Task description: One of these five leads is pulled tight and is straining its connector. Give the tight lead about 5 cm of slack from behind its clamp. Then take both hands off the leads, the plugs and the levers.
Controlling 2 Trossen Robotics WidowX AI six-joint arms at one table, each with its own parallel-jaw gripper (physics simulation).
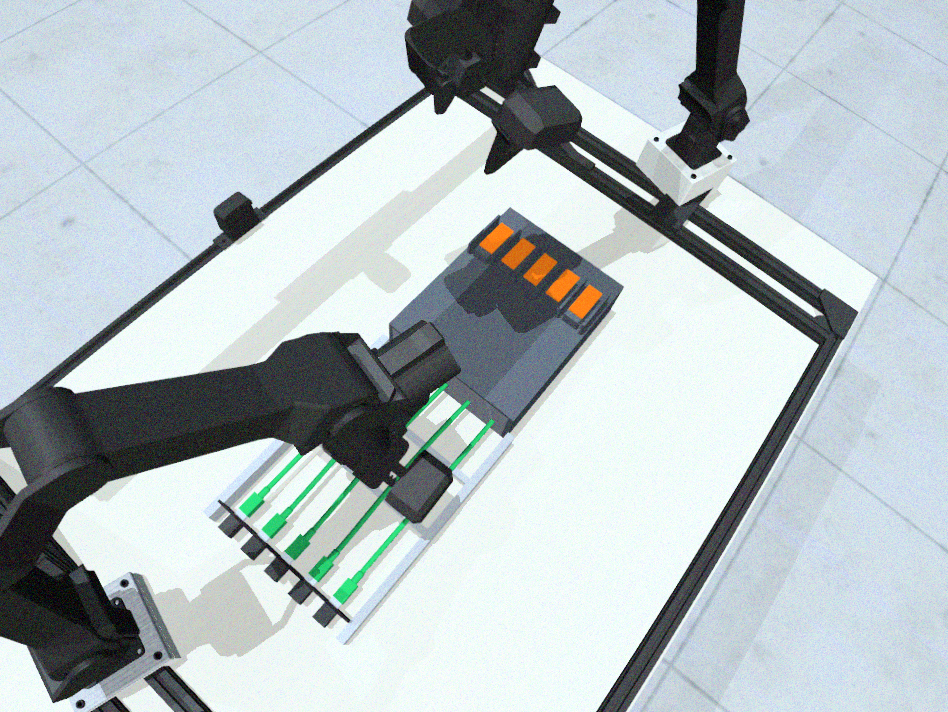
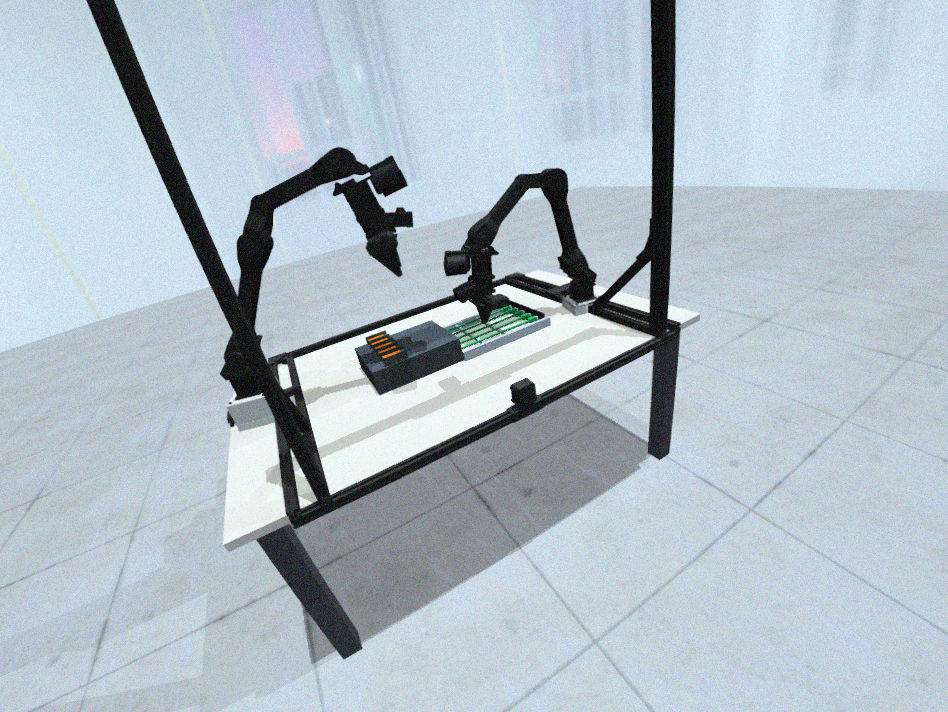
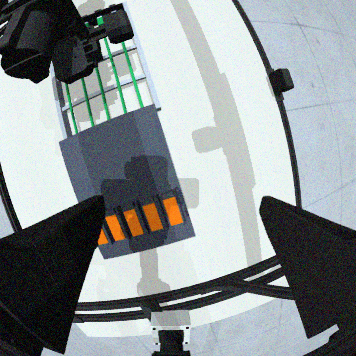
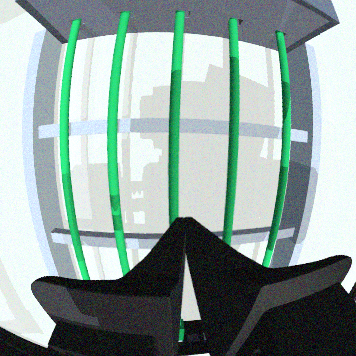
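Pixels of known places: left gripper, between the fingertips: (image 1: 463, 142) (image 2: 400, 271) (image 3: 185, 204); right gripper, between the fingertips: (image 1: 375, 461) (image 2: 484, 323) (image 4: 183, 223); left arm's base, origin of its link: (image 1: 693, 148) (image 2: 251, 390) (image 3: 170, 335); right arm's base, origin of its link: (image 1: 103, 642) (image 2: 582, 297).
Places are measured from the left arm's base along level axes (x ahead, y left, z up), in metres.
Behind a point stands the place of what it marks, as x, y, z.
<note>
A grey clamp block (image 1: 493, 353) @(0.454, 0.116, -0.011) (image 2: 415, 353) @(0.418, -0.006, -0.011) (image 3: 106, 148) @(0.465, 0.099, -0.010) (image 4: 212, 14) carries five orange levers (image 1: 542, 269) @(0.339, 0.058, 0.005) (image 2: 382, 346) @(0.337, 0.058, 0.004) (image 3: 152, 217) @(0.350, 0.022, 0.005). Five green leads (image 1: 330, 509) @(0.702, 0.163, -0.050) (image 3: 114, 75) @(0.611, 0.098, -0.050) (image 4: 233, 123) @(0.573, 0.157, -0.050) run from it over a pale frame (image 1: 500, 452) (image 4: 198, 125) to green plugs (image 1: 299, 546) @(0.749, 0.181, -0.046) in dark sockets (image 1: 276, 568) @(0.780, 0.188, -0.044). My right gripper (image 1: 389, 469) @(0.634, 0.145, -0.041) (image 2: 486, 314) @(0.634, 0.145, -0.041) (image 4: 183, 223) @(0.634, 0.145, -0.041) is shut and empty, its tips low over the middle lead (image 4: 174, 106) @(0.575, 0.122, -0.049). My left gripper (image 1: 467, 134) @(0.433, -0.012, 0.204) (image 2: 389, 264) @(0.433, -0.012, 0.204) (image 3: 185, 204) @(0.433, -0.012, 0.204) is open and empty, high above the lever end of the block.
Black frame rails (image 1: 754, 269) @(0.033, 0.197, -0.056) (image 3: 212, 286) @(0.137, -0.107, -0.051) run around the white table top (image 1: 613, 495) @(0.414, 0.327, -0.076). A small black box (image 1: 234, 212) @(0.621, -0.239, -0.024) (image 2: 524, 392) @(0.618, -0.265, -0.036) (image 3: 280, 79) @(0.614, -0.240, -0.032) sits on one rail. A white arm mount (image 1: 683, 170) @(0.046, 0.025, 0.000) stands at the far edge.
</note>
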